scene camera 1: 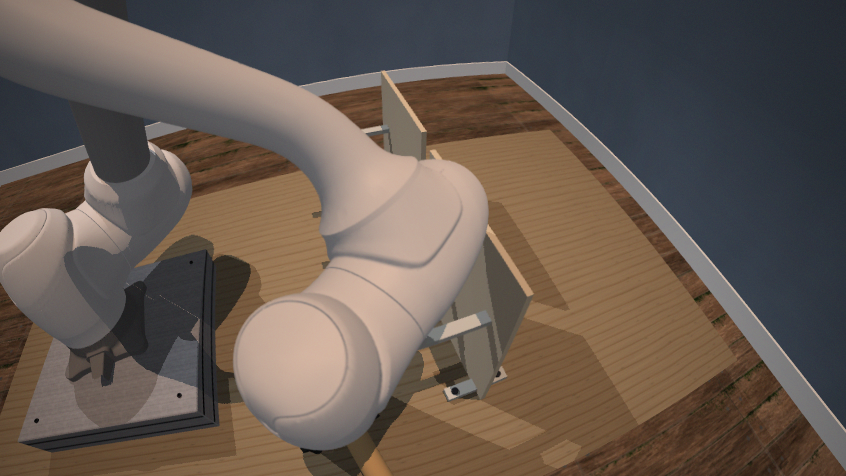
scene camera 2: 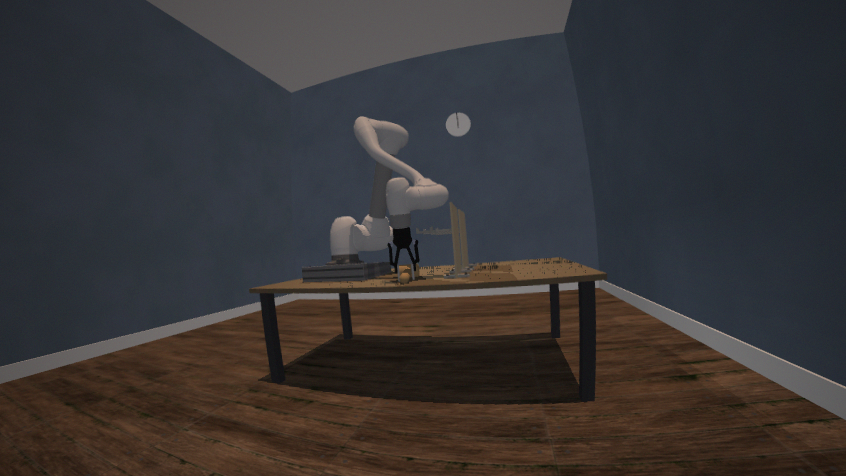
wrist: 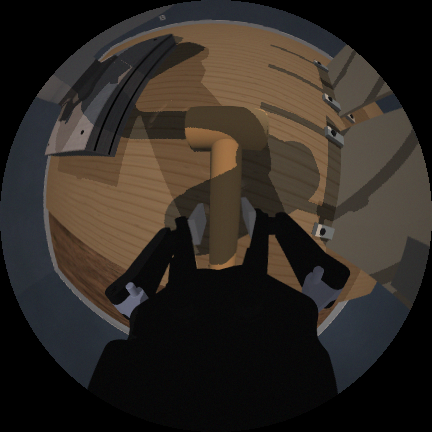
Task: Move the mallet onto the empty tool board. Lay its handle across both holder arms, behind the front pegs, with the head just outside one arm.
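Places are measured from the arm's base along level axes (x ahead, y left, z up), in millimetres.
Where they show: gripper, fingertip midpoint: (wrist: pixel 222 209); arm's base, origin of the base link: (scene camera 1: pixel 109 330) (wrist: pixel 84 86).
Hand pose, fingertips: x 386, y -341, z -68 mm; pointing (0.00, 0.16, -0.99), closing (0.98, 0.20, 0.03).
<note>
Things, the pixels of their centre, and the offset from my fingertips. "spot": a spot on its surface instead. Level surfaces: height alone.
- wooden mallet, body centre: (wrist: pixel 224 202) (scene camera 2: pixel 406 274) 2 mm ahead, 12 mm left, 24 mm up
- table, its level: 2 mm down
- handle's end, surface spot: (scene camera 1: pixel 373 465) spot: 5 mm ahead, 81 mm right, 39 mm up
The wooden mallet (wrist: pixel 225 177) lies flat on the table (scene camera 1: pixel 591 236) (scene camera 2: pixel 532 277), its head (wrist: pixel 225 123) far from me and its handle running back under the wrist. Only the handle's end (scene camera 1: pixel 373 465) shows in scene camera 1, below the arm. My gripper (wrist: pixel 222 209) (scene camera 2: pixel 403 267) is down at the table and straddles the handle. Its pads stand close on both sides with a thin gap, so it is open. Two upright tool boards (scene camera 1: pixel 502 290) (scene camera 1: pixel 402 118) (scene camera 2: pixel 458 236) (wrist: pixel 362 160) stand to the right, with a grey holder arm (scene camera 1: pixel 458 327) sticking out. The arm hides most of their fronts.
The robot's grey base plate (scene camera 1: pixel 118 379) (wrist: pixel 100 104) (scene camera 2: pixel 343 272) lies left of the mallet. Small grey brackets (wrist: pixel 322 231) (scene camera 1: pixel 466 389) fix the boards to the table. The table edge lies close behind the handle's end.
</note>
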